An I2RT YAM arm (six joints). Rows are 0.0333 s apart.
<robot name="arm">
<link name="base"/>
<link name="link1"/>
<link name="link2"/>
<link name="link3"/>
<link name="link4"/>
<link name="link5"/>
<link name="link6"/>
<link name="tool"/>
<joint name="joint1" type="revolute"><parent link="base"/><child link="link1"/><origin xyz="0 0 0.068"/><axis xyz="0 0 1"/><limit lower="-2.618" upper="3.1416"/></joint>
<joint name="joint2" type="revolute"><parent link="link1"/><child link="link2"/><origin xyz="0.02 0.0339 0.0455"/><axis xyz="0 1 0"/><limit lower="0" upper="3.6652"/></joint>
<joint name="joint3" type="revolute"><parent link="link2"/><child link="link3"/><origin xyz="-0.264 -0.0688 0"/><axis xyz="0 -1 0"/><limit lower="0" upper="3.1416"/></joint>
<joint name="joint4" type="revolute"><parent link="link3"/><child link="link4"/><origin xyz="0.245 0.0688 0.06"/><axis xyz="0 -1 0"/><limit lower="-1.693" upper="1.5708"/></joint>
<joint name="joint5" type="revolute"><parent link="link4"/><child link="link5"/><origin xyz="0.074 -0.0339 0.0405"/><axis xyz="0 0 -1"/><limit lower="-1.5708" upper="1.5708"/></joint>
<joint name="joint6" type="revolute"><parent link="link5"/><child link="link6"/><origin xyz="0.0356 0 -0.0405"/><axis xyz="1 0 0"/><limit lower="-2.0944" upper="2.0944"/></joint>
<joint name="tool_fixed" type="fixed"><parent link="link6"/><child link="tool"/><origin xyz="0 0 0" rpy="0 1.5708 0"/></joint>
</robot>
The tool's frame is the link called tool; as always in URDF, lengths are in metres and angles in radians.
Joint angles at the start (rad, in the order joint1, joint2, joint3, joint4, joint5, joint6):
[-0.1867 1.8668 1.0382 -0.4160 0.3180 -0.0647]
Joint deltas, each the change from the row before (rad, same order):
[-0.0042 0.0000 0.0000 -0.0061 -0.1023 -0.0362]
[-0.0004 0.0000 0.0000 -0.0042 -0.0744 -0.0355]
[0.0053 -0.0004 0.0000 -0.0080 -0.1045 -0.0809]
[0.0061 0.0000 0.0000 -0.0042 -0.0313 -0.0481]
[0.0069 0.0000 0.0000 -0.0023 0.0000 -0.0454]
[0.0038 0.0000 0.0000 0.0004 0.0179 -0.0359]
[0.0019 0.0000 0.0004 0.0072 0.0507 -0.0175]
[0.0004 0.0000 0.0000 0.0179 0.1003 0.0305]
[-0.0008 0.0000 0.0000 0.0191 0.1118 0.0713]
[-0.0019 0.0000 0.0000 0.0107 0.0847 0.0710]
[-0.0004 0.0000 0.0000 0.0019 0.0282 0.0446]
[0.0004 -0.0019 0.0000 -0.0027 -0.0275 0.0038]
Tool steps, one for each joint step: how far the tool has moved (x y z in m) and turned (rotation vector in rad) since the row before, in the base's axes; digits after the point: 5 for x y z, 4 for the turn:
[0.00004 0.00211 -0.00112 0.0873 -0.0008 0.0614]
[0.00018 0.00248 -0.00059 0.0606 -0.0010 0.0561]
[0.00033 0.00554 -0.00046 0.0761 0.0005 0.1141]
[0.00016 0.00321 -0.00016 0.0160 0.0023 0.0614]
[0.00018 0.00235 -0.00008 -0.0129 0.0049 0.0502]
[0.00015 0.00064 0.00002 -0.0273 0.0048 0.0327]
[0.00062 -0.00128 0.00042 -0.0540 0.0023 0.0033]
[0.00113 -0.00364 0.00103 -0.0882 -0.0071 -0.0598]
[0.00094 -0.00436 0.00154 -0.0872 -0.0211 -0.1033]
[0.00013 -0.00358 0.00131 -0.0611 -0.0237 -0.0942]
[-0.00013 -0.00106 0.00042 -0.0149 -0.0164 -0.0490]
[0.00002 0.00106 0.00017 0.0265 -0.0052 0.0068]

